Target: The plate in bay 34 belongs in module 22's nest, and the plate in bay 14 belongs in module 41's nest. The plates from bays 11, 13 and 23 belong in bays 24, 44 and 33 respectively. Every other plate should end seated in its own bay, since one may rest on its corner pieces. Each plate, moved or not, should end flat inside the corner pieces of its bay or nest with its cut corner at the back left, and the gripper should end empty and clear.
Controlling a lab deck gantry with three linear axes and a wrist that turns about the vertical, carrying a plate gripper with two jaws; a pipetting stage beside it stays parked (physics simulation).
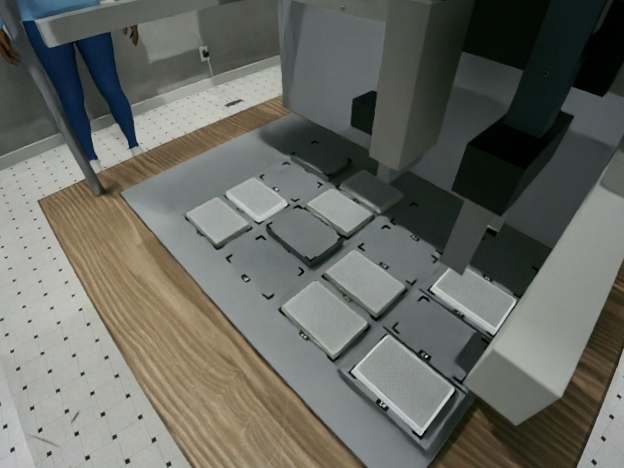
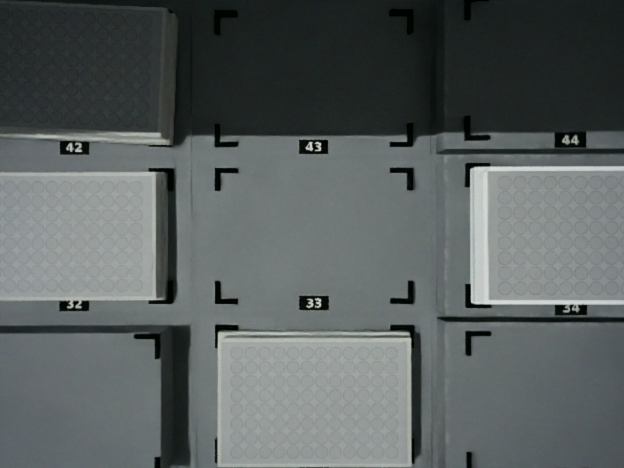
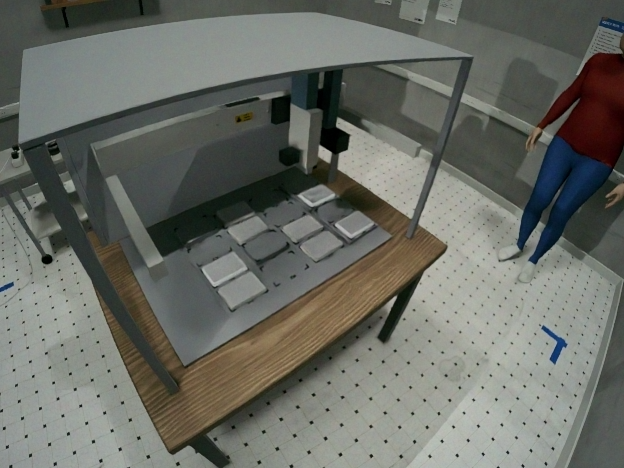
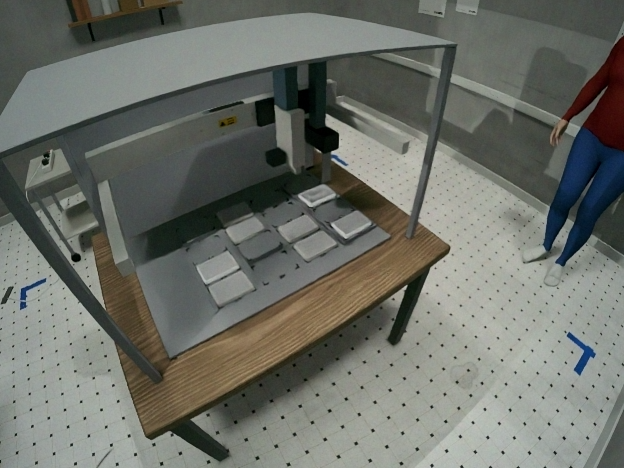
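Seen in the pictures: gripper, between the fingertips: [image 1: 469, 247] [image 3: 321, 174] [image 4: 317, 174]; robot's base, origin of its link: [image 1: 186, 218] [image 3: 232, 311] [image 4: 219, 308].
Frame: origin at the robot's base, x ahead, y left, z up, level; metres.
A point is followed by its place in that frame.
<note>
My gripper [image 1: 475, 249] {y 0.212, x 0.522, z 0.159 m} hangs over bay 34, its jaws open and empty, astride the plate below; the rear jaw is partly hidden. The plate in bay 34 [image 1: 476, 301] {y 0.243, x 0.567, z 0.029 m} [image 2: 559, 234] {y 0.258, x 0.539, z 0.029 m} lies inside its corner pieces. Plates from bays 14 [image 1: 403, 385] {y 0.035, x 0.562, z 0.029 m}, 13 [image 1: 325, 319] {y 0.038, x 0.401, z 0.014 m}, 23 [image 1: 364, 282] {y 0.144, x 0.397, z 0.014 m} [image 2: 313, 403] {y 0.149, x 0.391, z 0.014 m} and 11 [image 1: 217, 220] {y 0.041, x 0.070, z 0.014 m} sit in their own bays. The plate in bay 42 [image 1: 370, 190] {y 0.355, x 0.238, z 0.017 m} [image 2: 80, 65] {y 0.365, x 0.244, z 0.017 m} looks slightly askew. The nests of module 22 [image 1: 304, 234] {y 0.145, x 0.235, z 0.019 m} and module 41 [image 1: 320, 158] {y 0.361, x 0.065, z 0.019 m} are empty, as are bays 33 [image 2: 313, 236] {y 0.257, x 0.392, z 0.000 m}, 24 [image 1: 435, 332] {y 0.150, x 0.546, z 0.014 m} and 44 [image 2: 544, 75] {y 0.359, x 0.540, z 0.014 m}.
Plates also stand in bays 21 [image 1: 256, 197] {y 0.149, x 0.069, z 0.014 m} and 32 [image 1: 340, 210] {y 0.255, x 0.234, z 0.014 m} [image 2: 75, 236] {y 0.257, x 0.239, z 0.014 m}. The parked pipetting stage [image 1: 415, 90] [image 3: 304, 138] [image 4: 289, 138] hangs beside the gripper to its left. A pale rail [image 1: 554, 302] {y -0.044, x 0.617, z 0.400 m} runs along the right side. Deep shadow covers the back row.
</note>
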